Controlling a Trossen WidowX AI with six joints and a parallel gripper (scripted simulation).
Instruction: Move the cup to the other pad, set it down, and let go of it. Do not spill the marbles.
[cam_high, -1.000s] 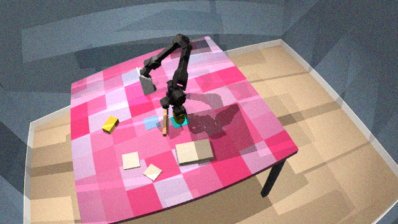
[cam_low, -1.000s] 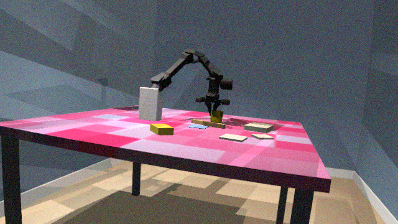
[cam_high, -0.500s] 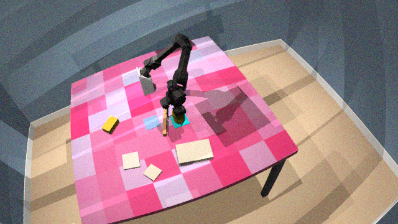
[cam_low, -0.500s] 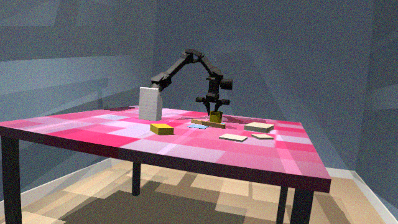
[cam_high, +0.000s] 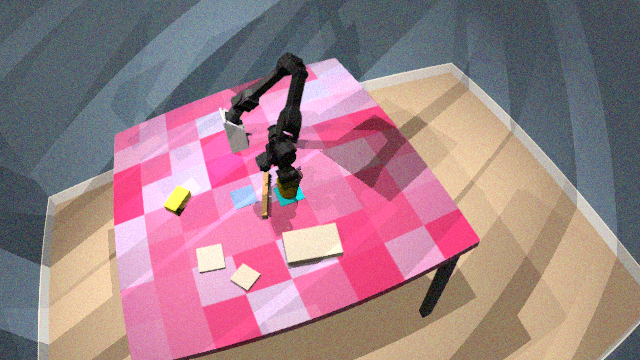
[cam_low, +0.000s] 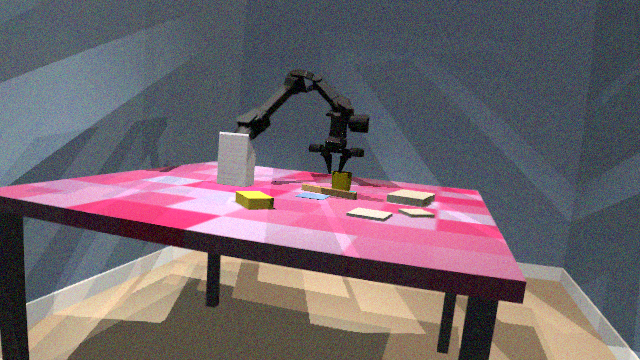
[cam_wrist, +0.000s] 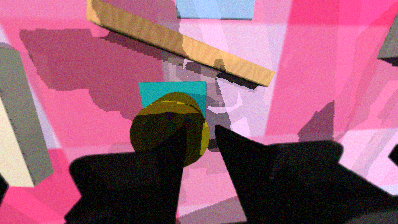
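Now: gripper tip 2 cm short of the dark yellow cup and 2 cm above it. Also, from my gripper tip: wooden bar: 8 cm to the right, 6 cm below, 1 cm ahead; light blue pad: 16 cm to the right, 7 cm below; teal pad: 7 cm below, 3 cm ahead, 1 cm to the left.
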